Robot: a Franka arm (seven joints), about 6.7 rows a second.
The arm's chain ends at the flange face. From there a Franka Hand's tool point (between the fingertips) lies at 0.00 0.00 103.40 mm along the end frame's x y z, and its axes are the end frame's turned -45 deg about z.
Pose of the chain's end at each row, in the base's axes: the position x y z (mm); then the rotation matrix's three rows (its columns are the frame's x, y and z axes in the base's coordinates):
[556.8 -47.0 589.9], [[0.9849 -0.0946 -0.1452], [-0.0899 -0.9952 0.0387], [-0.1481 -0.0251 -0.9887]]
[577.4 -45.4 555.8], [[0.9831 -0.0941 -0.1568], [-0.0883 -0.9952 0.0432], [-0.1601 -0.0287 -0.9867]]
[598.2 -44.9 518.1], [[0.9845 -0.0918 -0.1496], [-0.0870 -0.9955 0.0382], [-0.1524 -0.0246 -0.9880]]
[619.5 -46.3 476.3], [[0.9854 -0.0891 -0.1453], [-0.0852 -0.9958 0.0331], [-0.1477 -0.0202 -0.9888]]
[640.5 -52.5 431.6], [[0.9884 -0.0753 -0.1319], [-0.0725 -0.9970 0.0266], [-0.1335 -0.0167 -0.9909]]
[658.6 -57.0 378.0], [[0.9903 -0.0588 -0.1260], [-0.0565 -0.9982 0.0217], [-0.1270 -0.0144 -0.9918]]
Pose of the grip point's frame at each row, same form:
[541.8 -43.0 487.7], [[0.7633 0.6295 -0.1452], [0.6401 -0.7673 0.0387], [-0.0870 -0.1225 -0.9887]]
[561.2 -40.9 453.8], [[0.7617 0.6286 -0.1568], [0.6413 -0.7662 0.0432], [-0.0929 -0.1335 -0.9867]]
[582.7 -41.0 415.9], [[0.7611 0.6312 -0.1496], [0.6424 -0.7654 0.0382], [-0.0904 -0.1252 -0.9880]]
[604.5 -42.9 374.1], [[0.7598 0.6338 -0.1453], [0.6439 -0.7644 0.0331], [-0.0902 -0.1187 -0.9888]]
[626.9 -49.7 329.1], [[0.7521 0.6457 -0.1319], [0.6537 -0.7563 0.0266], [-0.0826 -0.1062 -0.9909]]
[645.6 -54.8 275.4], [[0.7418 0.6587 -0.1260], [0.6659 -0.7458 0.0217], [-0.0796 -0.1000 -0.9918]]

